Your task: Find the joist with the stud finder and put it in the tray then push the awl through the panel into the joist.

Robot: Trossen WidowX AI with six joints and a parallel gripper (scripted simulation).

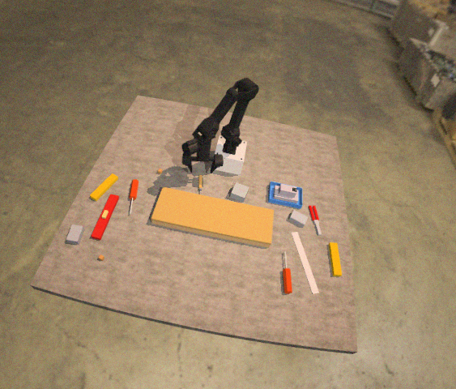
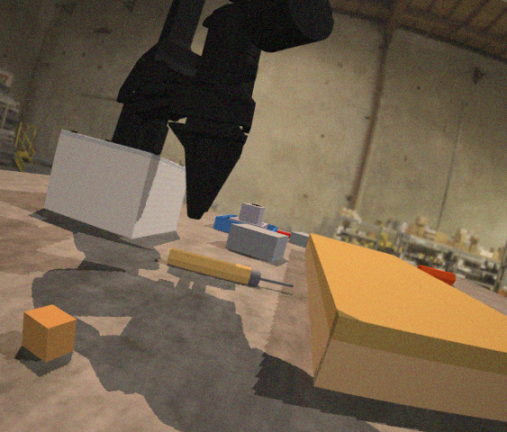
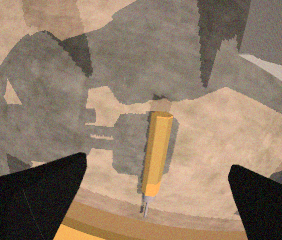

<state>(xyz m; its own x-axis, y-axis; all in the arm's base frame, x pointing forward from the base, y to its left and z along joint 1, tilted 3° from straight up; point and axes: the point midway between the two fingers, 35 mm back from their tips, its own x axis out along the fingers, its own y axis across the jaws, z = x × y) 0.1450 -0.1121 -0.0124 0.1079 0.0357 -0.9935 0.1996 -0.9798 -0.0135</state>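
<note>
Now: the awl 50 mm below my gripper tip, 50 mm ahead of it and 10 mm to the left of it. From my gripper tip the other things lie so: grey stud finder: 440 mm to the left; square indicator window: 460 mm to the left, 10 mm above; blue tray: 430 mm to the left, 40 mm below.
</note>
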